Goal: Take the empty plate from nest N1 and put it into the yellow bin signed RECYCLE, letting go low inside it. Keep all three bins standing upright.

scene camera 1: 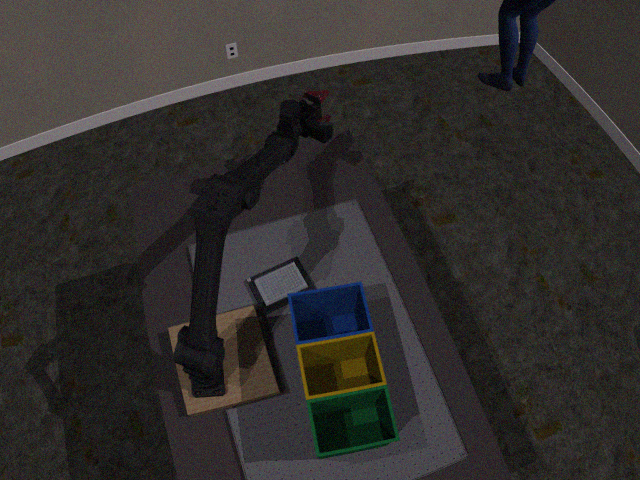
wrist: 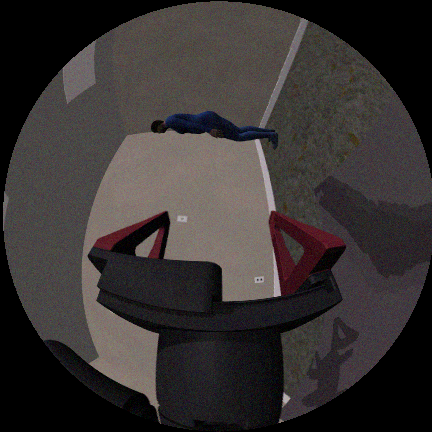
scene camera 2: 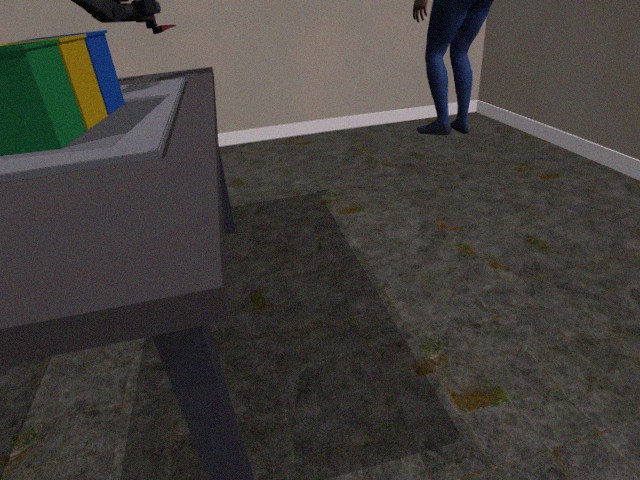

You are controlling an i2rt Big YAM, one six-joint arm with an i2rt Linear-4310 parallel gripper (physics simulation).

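Pixels of known places: gripper, fingertip midpoint: (scene camera 1: 328, 103) (wrist: 218, 216) (scene camera 2: 172, 11); arm's base, origin of the base link: (scene camera 1: 207, 374).
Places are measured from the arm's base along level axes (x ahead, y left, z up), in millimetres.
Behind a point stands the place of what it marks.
A pale, gridded plate (scene camera 1: 280, 283) @(x 220, y 242, z -1 mm) lies in a dark nest (scene camera 1: 250, 283) @(x 135, y 260, z -14 mm) beside the blue bin in scene camera 1; no nest label is readable. The yellow bin (scene camera 1: 354, 367) @(x 384, y -21, z -23 mm) (scene camera 2: 85, 77) @(x 420, y -48, z 71 mm) stands upright between the blue bin (scene camera 1: 330, 304) @(x 342, y 132, z 65 mm) (scene camera 2: 103, 72) @(x 416, y 58, z 66 mm) and the green bin (scene camera 1: 354, 421) @(x 360, y -166, z -23 mm) (scene camera 2: 49, 93) @(x 426, y -215, z 70 mm), which also stand upright. Its sign is not readable. My gripper (scene camera 1: 323, 106) @(x 433, y 755, z 180 mm) (scene camera 2: 168, 26) (wrist: 218, 216) @(x 433, y 755, z 180 mm) is open, its red fingers wide apart with nothing between them. It hangs high, well away from the plate and beyond the blue bin. The plate does not show in the wrist view.
The arm's base stands on a wooden board (scene camera 1: 248, 356) @(x 113, y 40, z -1 mm) left of the bins. A light mat (scene camera 1: 356, 232) @(x 464, y 392, z -26 mm) lies under the bins and nest on the table (scene camera 1: 439, 351) @(x 626, y -14, z -39 mm) (scene camera 2: 113, 227) @(x 646, y -567, z -39 mm). A person in blue (scene camera 1: 509, 46) (scene camera 2: 439, 67) (wrist: 210, 122) stands near the room's far corner.
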